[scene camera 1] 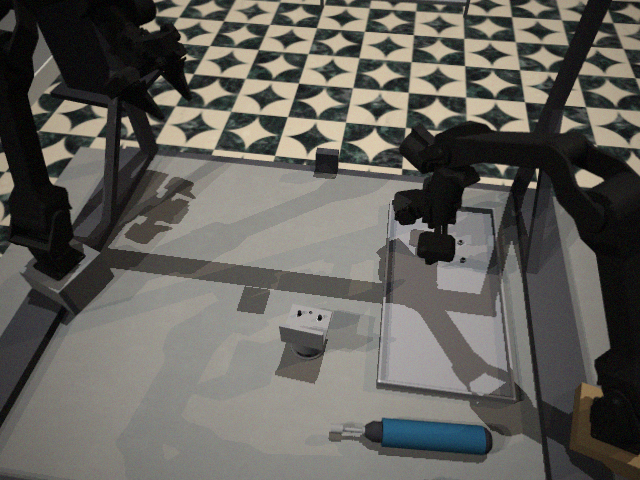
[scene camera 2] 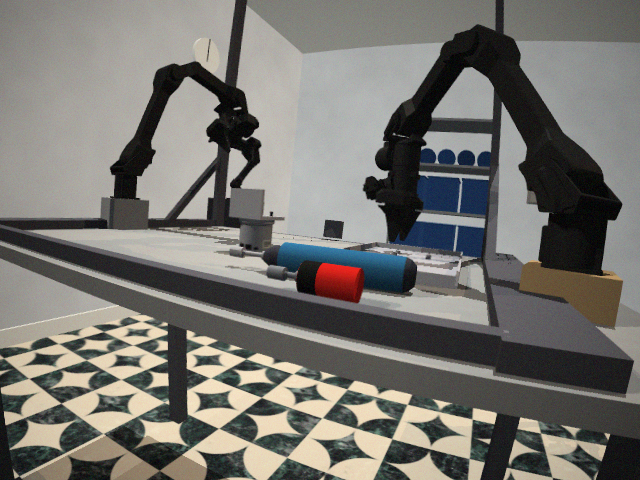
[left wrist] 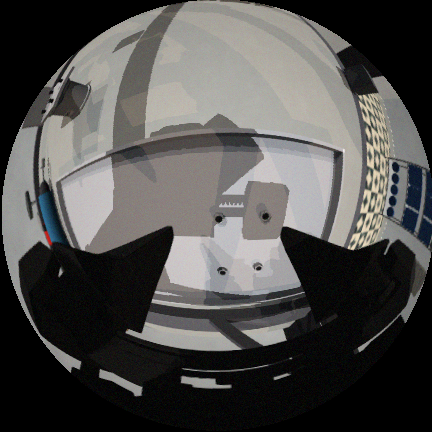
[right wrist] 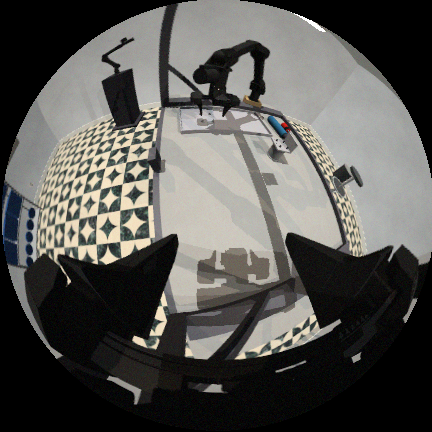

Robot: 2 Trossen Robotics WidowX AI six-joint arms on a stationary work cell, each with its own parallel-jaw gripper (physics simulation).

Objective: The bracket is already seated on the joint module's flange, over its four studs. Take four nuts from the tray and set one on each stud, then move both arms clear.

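Places are measured from the left arm's base along level axes (x ahead, y left, z up), in metres.
Where they show: left gripper, fingertip midpoint: [scene camera 2: 397,241] [left wrist: 228,231] [right wrist: 211,115]; right gripper, fingertip midpoint: [scene camera 1: 177,109] [scene camera 2: 240,157] [right wrist: 233,239]; left arm's base, origin of the base link: [scene camera 1: 615,425] [scene camera 2: 571,268] [right wrist: 252,98]; right arm's base, origin of the base link: [scene camera 1: 59,261] [scene camera 2: 124,198].
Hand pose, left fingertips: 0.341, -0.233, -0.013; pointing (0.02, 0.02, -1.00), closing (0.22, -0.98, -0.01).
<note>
Each offset is from my left fingertips to the top centre of the thing, as dx, dy, dz. "spot": to the spot under its first point.
Several small nuts @[-0.069, -0.013, -0.024] [scene camera 1: 463,259] @[-0.001, +0.008, -0.024] [left wrist: 218,218] lie apart in the pale tray @[-0.048, +0.064, -0.017] [scene camera 1: 381,330] [scene camera 2: 439,279]; in the left wrist view two are farther up and two lower. My left gripper [scene camera 2: 400,237] [left wrist: 228,231] is open and empty, pointing down above the nuts; its fingertips are hidden in scene camera 1. The grey bracket [scene camera 1: 303,333] [scene camera 2: 247,203] [right wrist: 281,144] sits on the round joint module @[+0.140, +0.271, +0.041] [scene camera 1: 307,353] [scene camera 2: 255,233], with dark studs @[+0.125, +0.251, +0.041] [scene camera 1: 319,317] on its top. I see no nut on them, but they are small. My right gripper [scene camera 1: 175,108] [right wrist: 233,239] is open and empty, high at the left, far from both.
A blue cylindrical tool @[spot: -0.103, +0.351, +0.007] [scene camera 1: 434,435] [scene camera 2: 341,264] lies near the table's front edge, with a red and black tool @[-0.120, +0.424, +0.001] [scene camera 2: 338,282] beside it. A dark block @[+0.282, -0.153, +0.024] [scene camera 1: 326,161] [scene camera 2: 333,228] stands at the back edge. A dark frame post [scene camera 2: 232,46] rises behind the right arm.
</note>
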